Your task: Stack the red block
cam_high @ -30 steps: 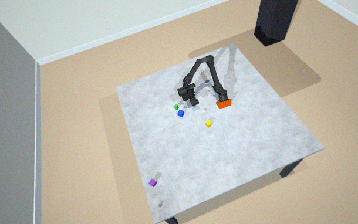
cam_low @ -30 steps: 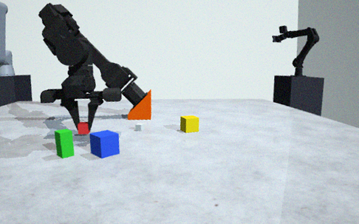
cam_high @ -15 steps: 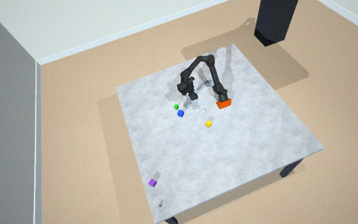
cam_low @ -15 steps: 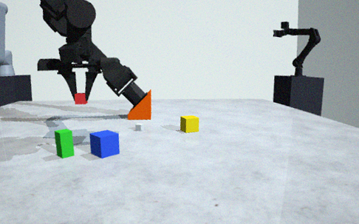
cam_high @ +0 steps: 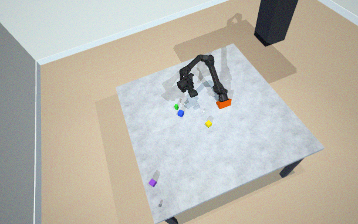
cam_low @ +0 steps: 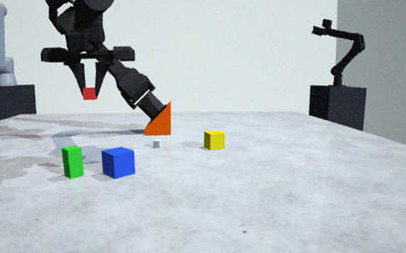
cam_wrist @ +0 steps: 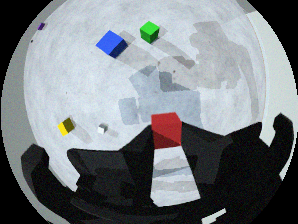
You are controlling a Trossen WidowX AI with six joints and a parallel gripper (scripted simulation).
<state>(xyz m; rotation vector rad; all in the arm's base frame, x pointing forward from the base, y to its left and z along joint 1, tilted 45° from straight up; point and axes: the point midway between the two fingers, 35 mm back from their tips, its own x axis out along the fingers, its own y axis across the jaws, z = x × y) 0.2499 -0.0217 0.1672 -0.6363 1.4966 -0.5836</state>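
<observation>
Right now the blue cube is 130 mm ahead of my gripper tip, 80 mm to the left of it and 100 mm below it. Round my gripper tip: red block 10 mm above; tiny white block 60 mm behind, 140 mm to the left, 120 mm below; yellow cube 40 mm behind, 270 mm to the left, 110 mm below.
</observation>
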